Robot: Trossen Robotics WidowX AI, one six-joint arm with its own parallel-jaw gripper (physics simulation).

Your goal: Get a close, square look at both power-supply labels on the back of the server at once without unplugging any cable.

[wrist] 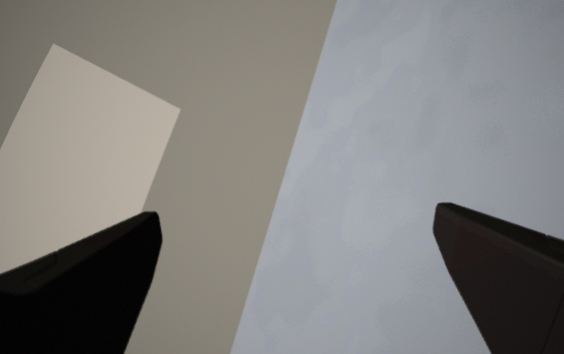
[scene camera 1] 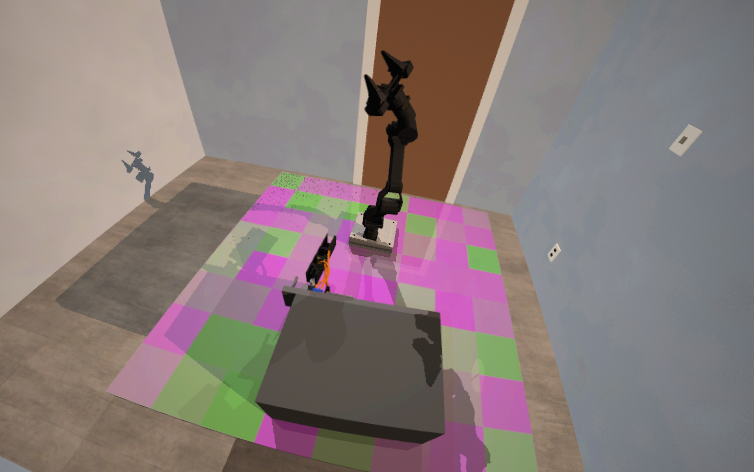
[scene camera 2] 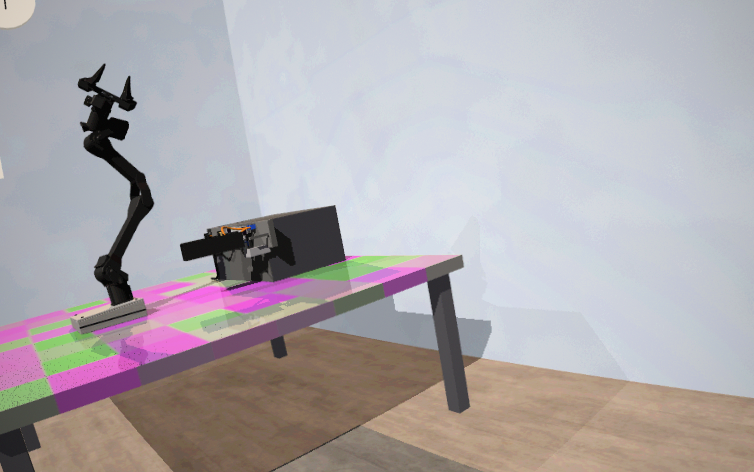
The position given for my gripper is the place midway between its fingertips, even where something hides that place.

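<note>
You'd see my gripper (scene camera 1: 373,62) open and holding nothing; the gripper is also at (wrist: 298,222), and you get the gripper (scene camera 2: 117,69) too. There's a black cable bracket (scene camera 2: 208,246) as well.
</note>
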